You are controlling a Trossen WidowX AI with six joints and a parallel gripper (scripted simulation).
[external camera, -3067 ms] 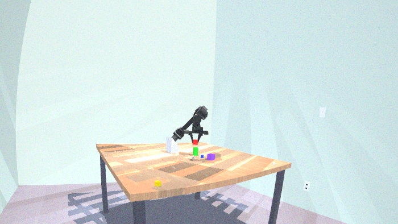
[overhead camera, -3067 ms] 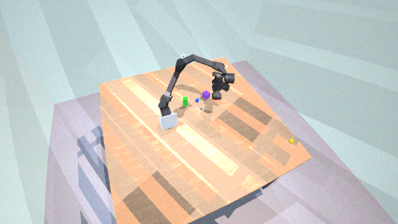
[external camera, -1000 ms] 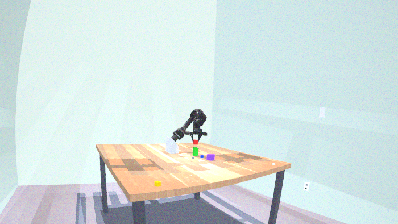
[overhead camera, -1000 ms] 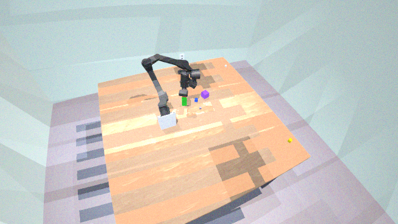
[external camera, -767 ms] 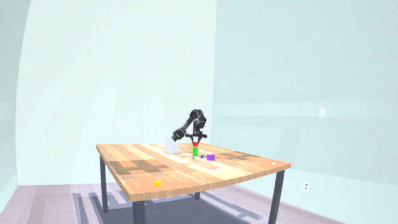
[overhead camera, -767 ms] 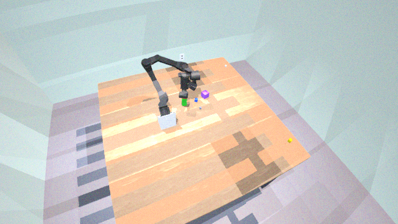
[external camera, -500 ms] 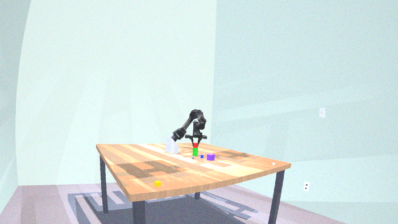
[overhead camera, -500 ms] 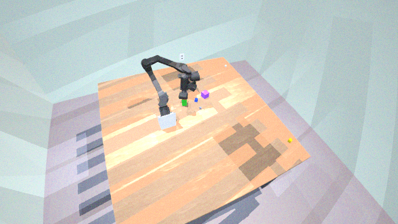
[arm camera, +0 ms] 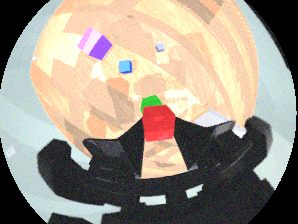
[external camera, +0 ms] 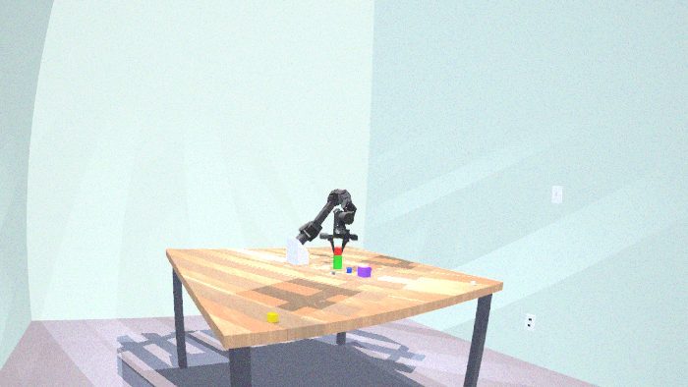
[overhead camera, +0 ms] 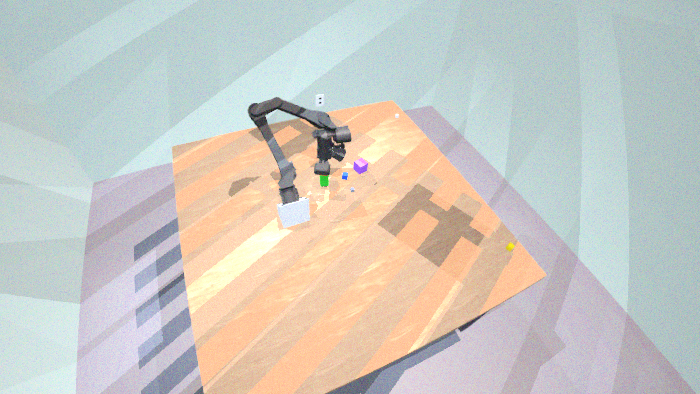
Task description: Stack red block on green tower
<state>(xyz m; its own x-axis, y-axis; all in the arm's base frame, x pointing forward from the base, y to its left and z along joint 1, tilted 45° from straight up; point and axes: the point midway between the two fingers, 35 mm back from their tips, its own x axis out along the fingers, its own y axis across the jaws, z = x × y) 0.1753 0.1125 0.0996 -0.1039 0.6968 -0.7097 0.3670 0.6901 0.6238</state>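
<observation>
The red block lies 1 cm above my gripper tip. Also, from my gripper tip: yellow block 65 cm ahead, 55 cm to the right, 7 cm below; purple cube 19 cm ahead, 5 cm below, 4 cm to the left; blue cube 10 cm ahead, 7 cm below, 1 cm to the left.
</observation>
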